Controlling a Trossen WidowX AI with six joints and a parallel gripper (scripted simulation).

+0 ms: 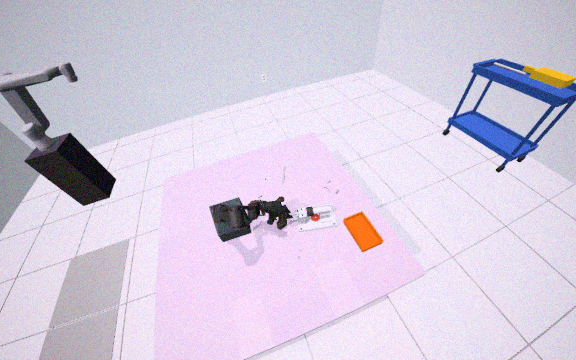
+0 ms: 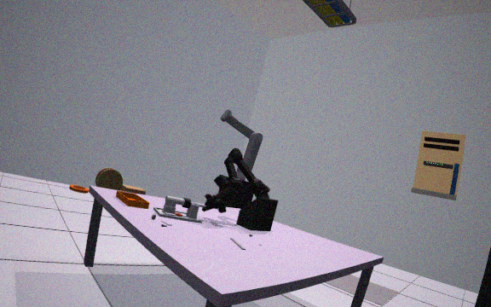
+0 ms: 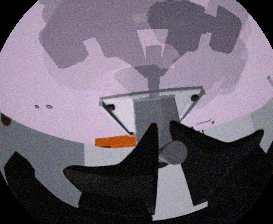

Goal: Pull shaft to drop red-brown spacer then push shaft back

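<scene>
My gripper tip is 5 cm short of the shaft, 1 cm to the left of it and 3 cm below it. The rest, counted from my gripper tip: orange tray: 33 cm ahead, 21 cm to the right, 4 cm below.
</scene>
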